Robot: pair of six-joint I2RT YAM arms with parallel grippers.
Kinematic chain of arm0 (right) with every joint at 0, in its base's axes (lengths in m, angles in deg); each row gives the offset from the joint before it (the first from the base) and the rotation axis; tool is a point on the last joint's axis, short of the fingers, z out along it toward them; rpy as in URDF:
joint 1: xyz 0 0 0.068 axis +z
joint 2: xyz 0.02 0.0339 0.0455 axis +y
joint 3: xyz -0.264 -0.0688 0 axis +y
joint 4: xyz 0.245 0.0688 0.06 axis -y
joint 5: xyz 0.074 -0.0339 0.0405 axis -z
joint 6: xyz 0.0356 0 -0.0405 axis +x
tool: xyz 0 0 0 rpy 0 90 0
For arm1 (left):
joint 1: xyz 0 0 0.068 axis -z
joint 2: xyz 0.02 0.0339 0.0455 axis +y
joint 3: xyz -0.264 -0.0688 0 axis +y
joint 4: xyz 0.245 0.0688 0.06 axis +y
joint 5: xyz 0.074 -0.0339 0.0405 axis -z
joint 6: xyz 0.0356 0 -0.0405 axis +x
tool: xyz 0 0 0 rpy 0 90 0
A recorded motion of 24 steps. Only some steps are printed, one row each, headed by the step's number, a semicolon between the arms.
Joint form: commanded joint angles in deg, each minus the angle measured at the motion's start. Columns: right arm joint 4, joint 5, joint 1, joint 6, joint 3, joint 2; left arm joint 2, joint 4, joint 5, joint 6, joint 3, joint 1.
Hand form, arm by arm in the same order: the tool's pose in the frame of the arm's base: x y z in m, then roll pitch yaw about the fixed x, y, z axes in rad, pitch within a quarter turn. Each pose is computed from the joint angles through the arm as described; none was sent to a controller.
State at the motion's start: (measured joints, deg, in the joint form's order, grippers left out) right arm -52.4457 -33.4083 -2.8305 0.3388 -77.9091 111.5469; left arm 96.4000 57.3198 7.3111 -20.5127 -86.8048 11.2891
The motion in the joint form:
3: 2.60 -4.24 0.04 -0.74 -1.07 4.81; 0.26 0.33 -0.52 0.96 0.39 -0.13
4: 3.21 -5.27 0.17 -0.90 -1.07 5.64; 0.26 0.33 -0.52 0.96 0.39 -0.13
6: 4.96 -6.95 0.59 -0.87 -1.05 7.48; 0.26 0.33 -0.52 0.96 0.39 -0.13
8: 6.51 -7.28 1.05 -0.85 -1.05 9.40; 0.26 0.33 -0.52 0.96 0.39 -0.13
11: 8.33 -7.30 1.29 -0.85 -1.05 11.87; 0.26 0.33 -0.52 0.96 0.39 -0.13
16: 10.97 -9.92 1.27 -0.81 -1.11 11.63; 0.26 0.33 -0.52 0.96 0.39 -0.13
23: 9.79 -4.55 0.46 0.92 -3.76 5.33; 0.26 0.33 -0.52 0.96 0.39 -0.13
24: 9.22 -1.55 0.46 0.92 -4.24 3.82; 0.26 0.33 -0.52 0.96 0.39 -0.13
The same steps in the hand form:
3: 0.3739 0.0035 0.1469 2.4848 0.0527 3.0984; 0.3362 -0.0706 0.2899 -2.8975 0.3236 -2.9782
4: 0.3754 0.0048 0.1423 2.4669 0.0507 3.1028; 0.3362 -0.0706 0.2899 -2.8975 0.3236 -2.9782
6: 0.3791 0.0082 0.1315 2.4375 0.0487 3.1096; 0.3362 -0.0706 0.2899 -2.8975 0.3236 -2.9782
8: 0.3822 0.0113 0.1197 2.4317 0.0421 3.1173; 0.3362 -0.0706 0.2899 -2.8975 0.3236 -2.9782
11: 0.3853 0.0129 0.1041 2.4313 0.0307 3.1215; 0.3362 -0.0706 0.2899 -2.8975 0.3236 -2.9782
16: 0.3902 0.0138 0.1072 2.3858 0.0819 3.1204; 0.3362 -0.0706 0.2899 -2.8975 0.3236 -2.9782
23: 0.3961 0.0055 0.1570 2.4755 0.1983 3.0826; 0.3362 -0.0706 0.2899 -2.8975 0.3236 -2.9782
24: 0.3956 0.0040 0.1677 2.5272 0.2240 3.0818; 0.3362 -0.0706 0.2899 -2.8975 0.3236 -2.9782

